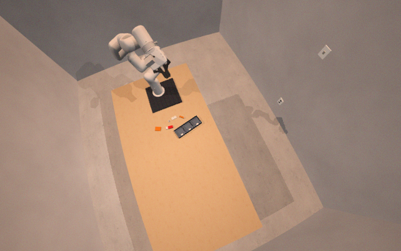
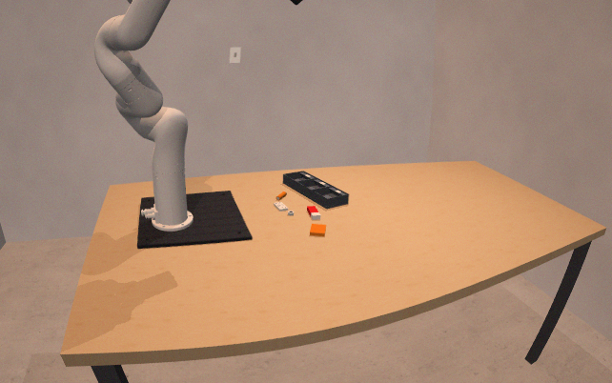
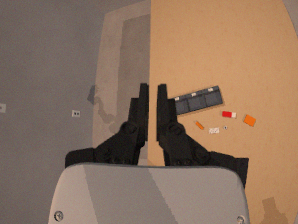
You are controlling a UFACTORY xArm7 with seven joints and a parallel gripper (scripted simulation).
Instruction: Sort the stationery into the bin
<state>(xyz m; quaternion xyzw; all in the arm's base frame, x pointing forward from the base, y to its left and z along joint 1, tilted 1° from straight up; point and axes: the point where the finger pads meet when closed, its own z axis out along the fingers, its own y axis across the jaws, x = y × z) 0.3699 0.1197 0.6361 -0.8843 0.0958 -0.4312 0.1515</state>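
Now: hand 110 mm short of the dark bin tray, 20 mm to the right of it and 630 mm above it. Round my hand: white flat piece: 30 mm behind, 60 mm to the right, 650 mm below; orange stick: 10 mm behind, 10 mm to the left, 640 mm below; grey nut: 20 mm behind, 120 mm to the right, 650 mm below.
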